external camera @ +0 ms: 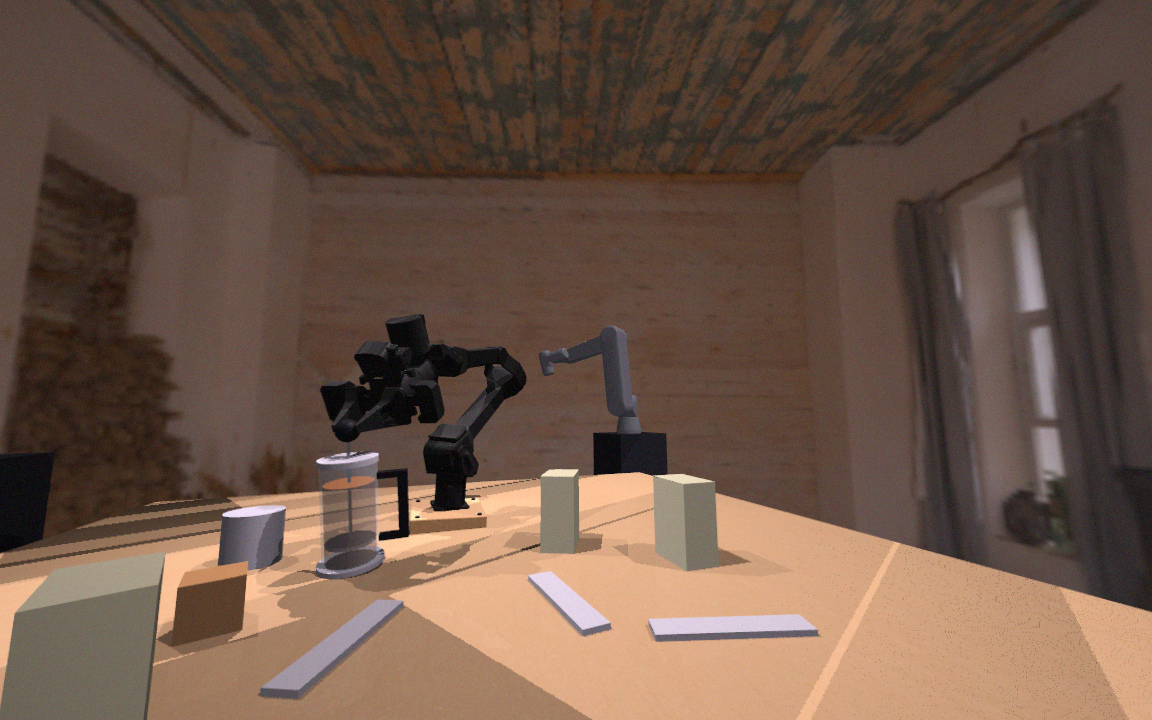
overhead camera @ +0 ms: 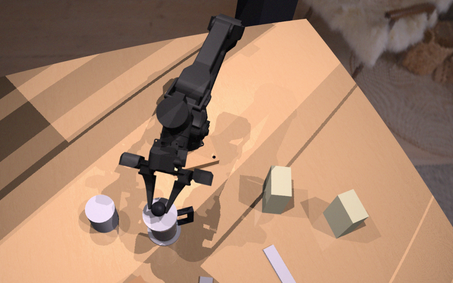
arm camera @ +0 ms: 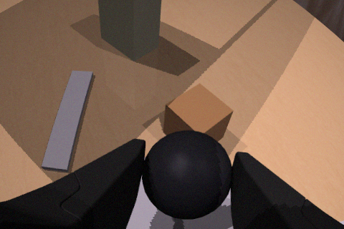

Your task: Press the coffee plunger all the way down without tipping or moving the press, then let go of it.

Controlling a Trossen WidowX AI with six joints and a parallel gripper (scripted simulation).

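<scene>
The glass coffee press lies 10 mm behind my gripper tip, 30 mm to the left of it and 90 mm below it.
</scene>
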